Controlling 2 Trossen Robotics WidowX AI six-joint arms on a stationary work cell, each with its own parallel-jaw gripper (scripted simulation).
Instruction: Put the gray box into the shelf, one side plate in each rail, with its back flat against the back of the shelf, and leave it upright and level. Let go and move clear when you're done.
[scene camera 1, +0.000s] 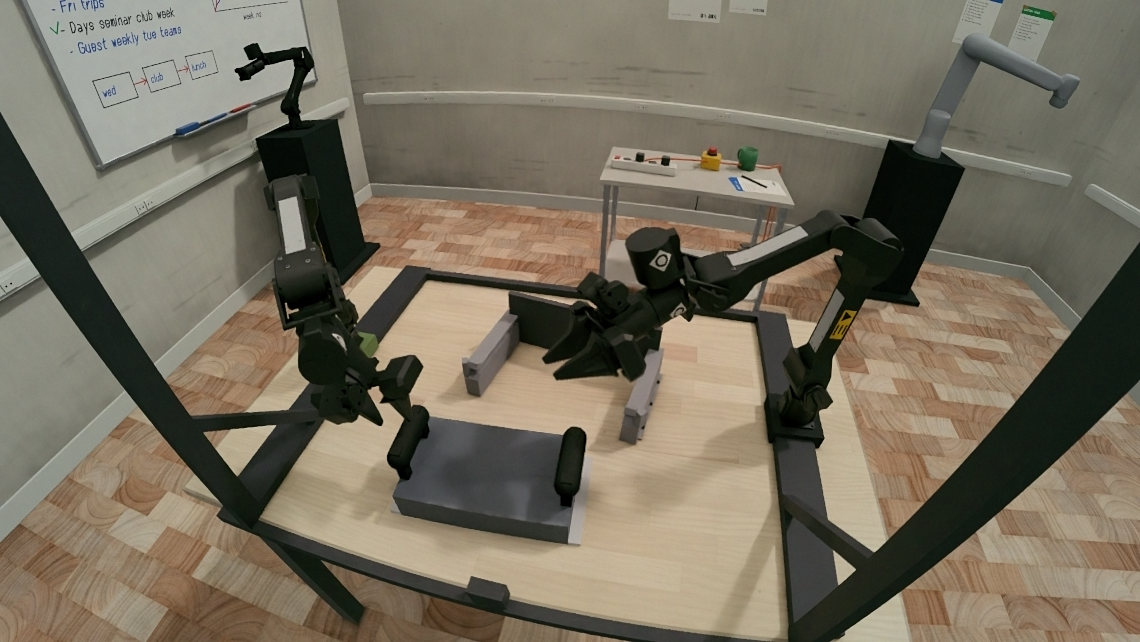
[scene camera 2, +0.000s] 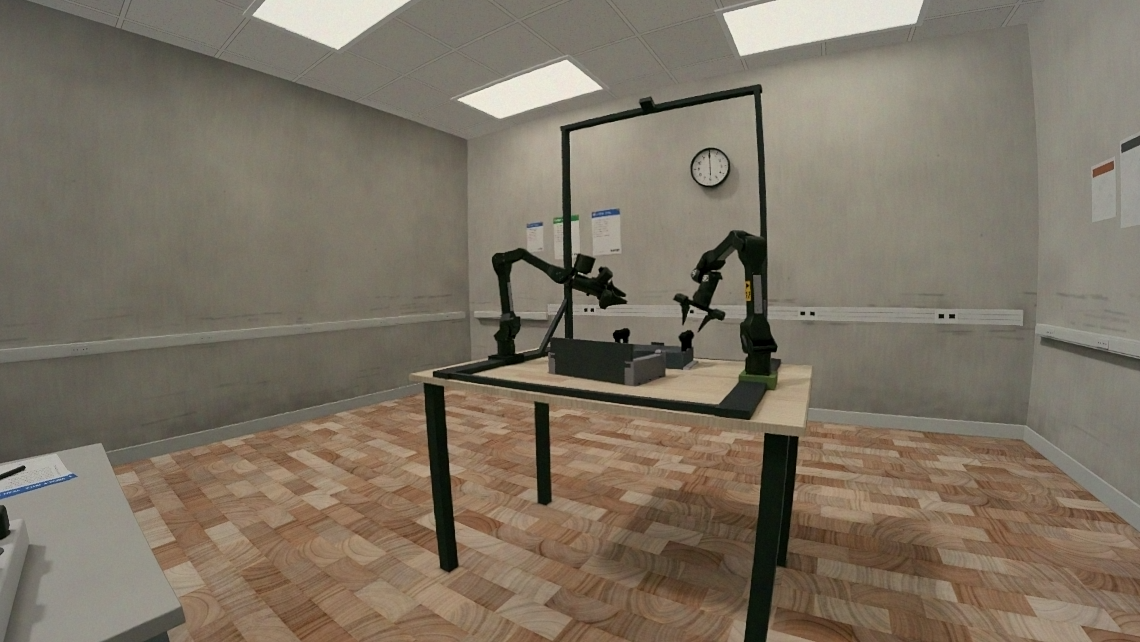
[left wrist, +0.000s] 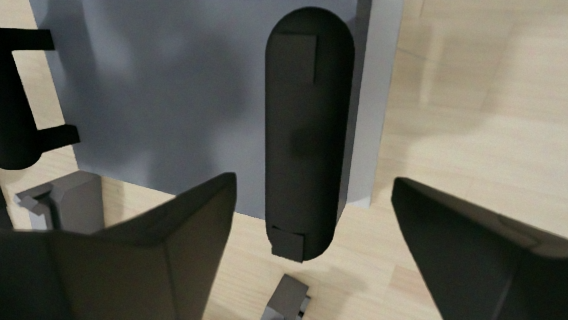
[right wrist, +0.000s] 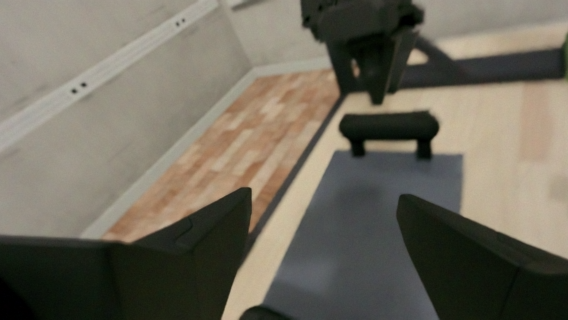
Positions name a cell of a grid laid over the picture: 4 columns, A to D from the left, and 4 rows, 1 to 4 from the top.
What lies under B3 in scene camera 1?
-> The left gripper.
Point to the right gripper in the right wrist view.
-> At C3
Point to the right gripper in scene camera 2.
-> C2
